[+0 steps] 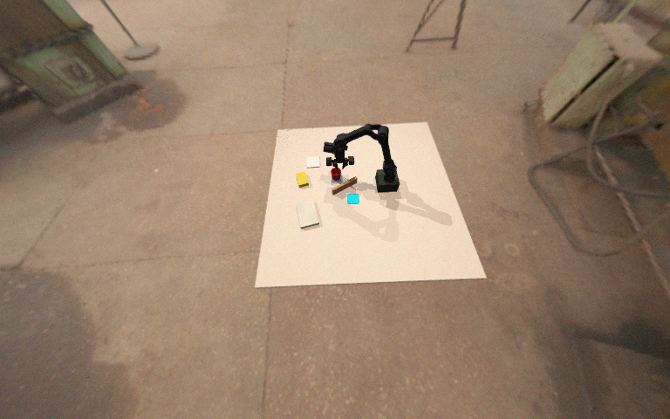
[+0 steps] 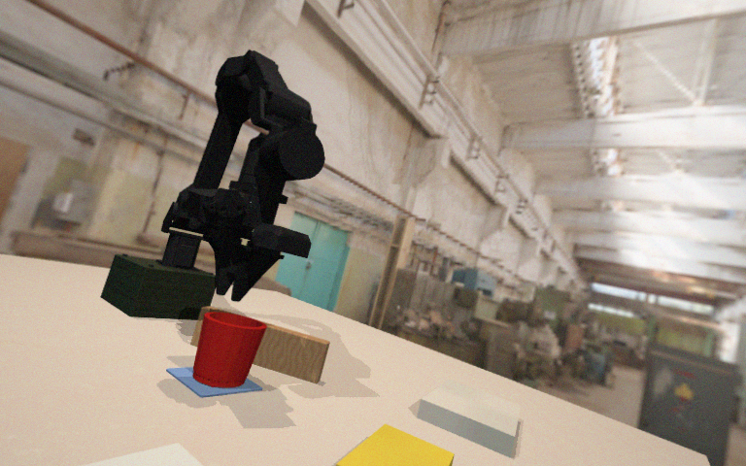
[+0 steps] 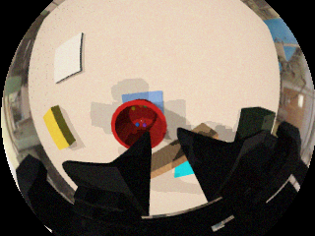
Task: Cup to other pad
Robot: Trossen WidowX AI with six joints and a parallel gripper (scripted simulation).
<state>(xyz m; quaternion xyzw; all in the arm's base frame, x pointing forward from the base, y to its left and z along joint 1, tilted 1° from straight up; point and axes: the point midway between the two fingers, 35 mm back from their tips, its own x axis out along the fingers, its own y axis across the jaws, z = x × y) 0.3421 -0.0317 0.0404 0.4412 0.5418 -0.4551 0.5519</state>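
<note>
Now: gripper tip 30 mm short of the red cup and 60 mm above it. Also, from my gripper tip: yellow block 270 mm ahead, 70 mm to the left, 80 mm below; cyan pad 120 mm behind, 170 mm to the left, 100 mm below; wooden block 40 mm behind, 90 mm to the left, 80 mm below.
</note>
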